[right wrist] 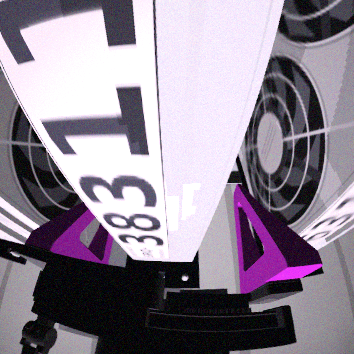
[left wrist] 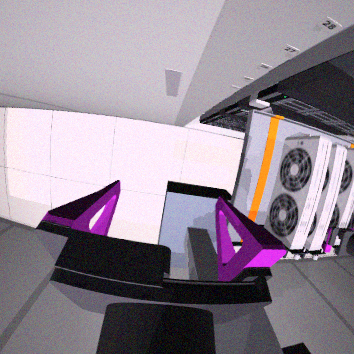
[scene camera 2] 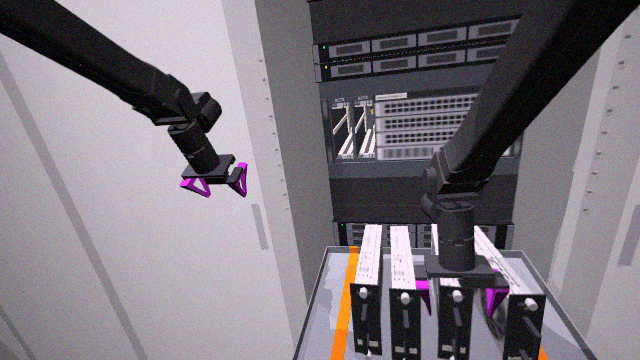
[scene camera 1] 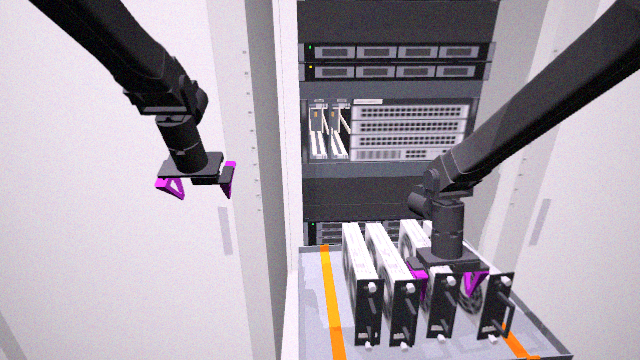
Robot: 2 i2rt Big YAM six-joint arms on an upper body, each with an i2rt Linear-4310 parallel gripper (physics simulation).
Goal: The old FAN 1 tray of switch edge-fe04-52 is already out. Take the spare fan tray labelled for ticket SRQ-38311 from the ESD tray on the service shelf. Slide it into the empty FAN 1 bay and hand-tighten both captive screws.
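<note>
The spare fan tray with label digits 38311 (scene camera 1: 441,307) (scene camera 2: 454,322) (right wrist: 132,125) stands upright, third from the left in the ESD tray (scene camera 1: 312,300) (scene camera 2: 320,310) (left wrist: 256,150). My right gripper (scene camera 1: 447,296) (scene camera 2: 460,314) (right wrist: 176,186) is open, its fingers lowered on either side of this fan tray, with gaps showing; part of one finger is hidden behind it in the right wrist view. My left gripper (scene camera 1: 206,197) (scene camera 2: 226,196) (left wrist: 169,192) is open and empty, left of the rack. Two narrow empty bays show at the left of the switch (scene camera 1: 410,134) (scene camera 2: 425,121); their numbers are unreadable.
Other fan trays stand close by: two at the left (scene camera 1: 369,312) (scene camera 1: 404,315) and one at the right (scene camera 1: 492,307) (scene camera 2: 524,325). Rack servers (scene camera 1: 390,61) sit above the switch. A pale side panel (scene camera 1: 100,250) lies behind my left gripper.
</note>
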